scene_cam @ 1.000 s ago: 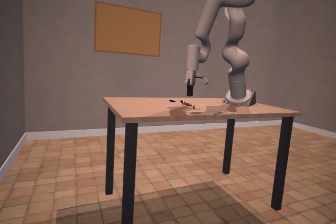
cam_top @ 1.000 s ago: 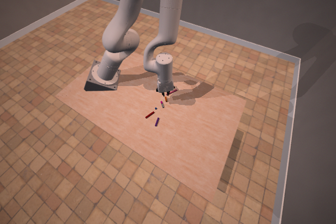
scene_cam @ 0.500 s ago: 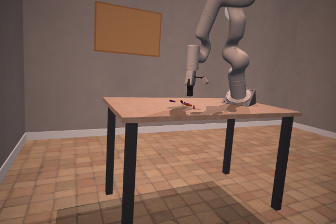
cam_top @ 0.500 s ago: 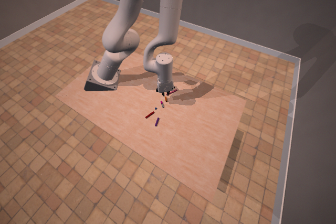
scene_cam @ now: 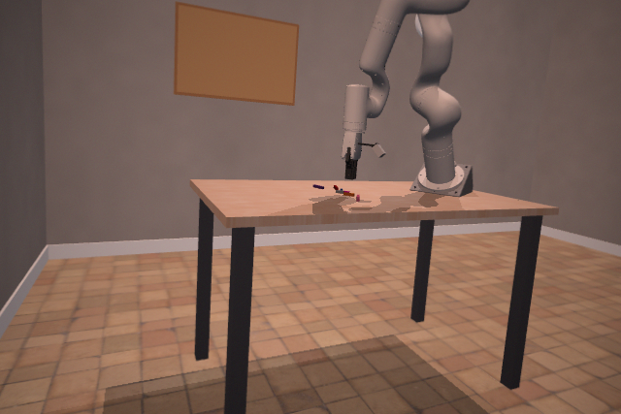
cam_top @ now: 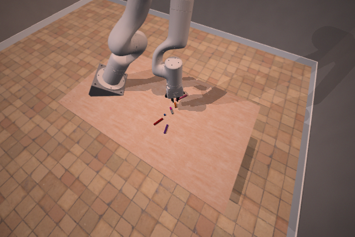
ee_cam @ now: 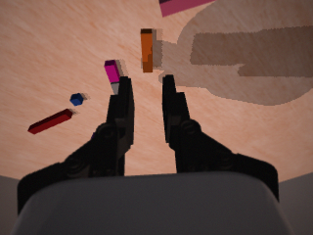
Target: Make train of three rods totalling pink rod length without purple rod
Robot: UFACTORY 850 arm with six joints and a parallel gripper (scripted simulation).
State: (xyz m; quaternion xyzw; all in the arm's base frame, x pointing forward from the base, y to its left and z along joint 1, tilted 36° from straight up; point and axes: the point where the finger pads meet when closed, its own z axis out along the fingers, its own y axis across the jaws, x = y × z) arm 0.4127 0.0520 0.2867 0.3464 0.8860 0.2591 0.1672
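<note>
The orange rod lies 80 mm below my hand. From my hand the other things lie so: pink rod: 10 mm behind, 70 mm to the left, 80 mm below; then magenta rod: 10 mm behind, 40 mm to the right, 80 mm below; then grey rod: 20 mm ahead, 60 mm to the right, 80 mm below.
</note>
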